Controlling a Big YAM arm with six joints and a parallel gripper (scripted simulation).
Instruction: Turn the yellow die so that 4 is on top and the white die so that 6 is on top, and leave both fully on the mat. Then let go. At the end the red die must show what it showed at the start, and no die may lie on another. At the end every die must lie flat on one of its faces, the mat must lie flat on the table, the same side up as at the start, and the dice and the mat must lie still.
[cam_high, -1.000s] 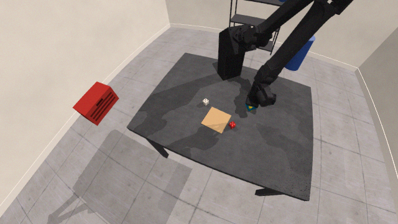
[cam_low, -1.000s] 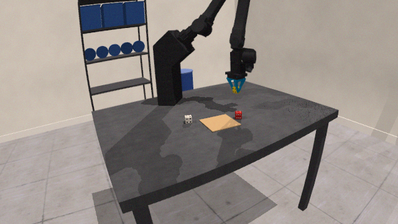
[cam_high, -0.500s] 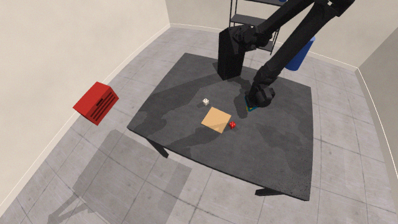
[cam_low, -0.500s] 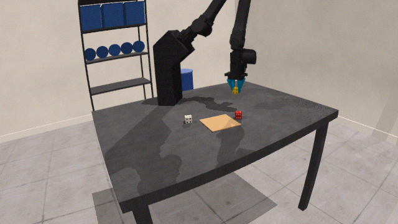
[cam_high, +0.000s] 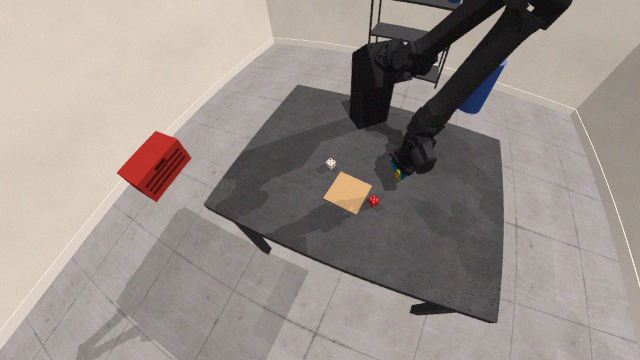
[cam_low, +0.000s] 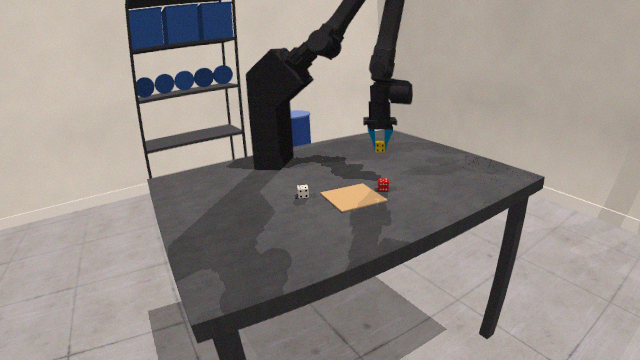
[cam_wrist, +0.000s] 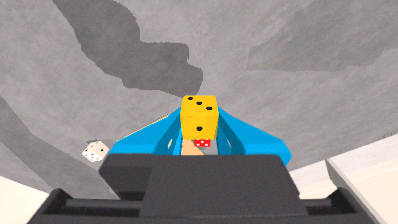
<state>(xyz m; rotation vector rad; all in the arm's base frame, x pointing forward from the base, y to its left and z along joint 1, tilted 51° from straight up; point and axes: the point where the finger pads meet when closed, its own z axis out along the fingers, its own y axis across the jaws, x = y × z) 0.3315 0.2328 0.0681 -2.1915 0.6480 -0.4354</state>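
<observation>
My hand is right at the yellow die. From my hand the other things lie so: tan mat: 130 mm ahead, 140 mm to the right, 100 mm below; red die: 100 mm ahead, 30 mm to the right, 80 mm below; white die: 70 mm ahead, 270 mm to the right, 80 mm below.
</observation>
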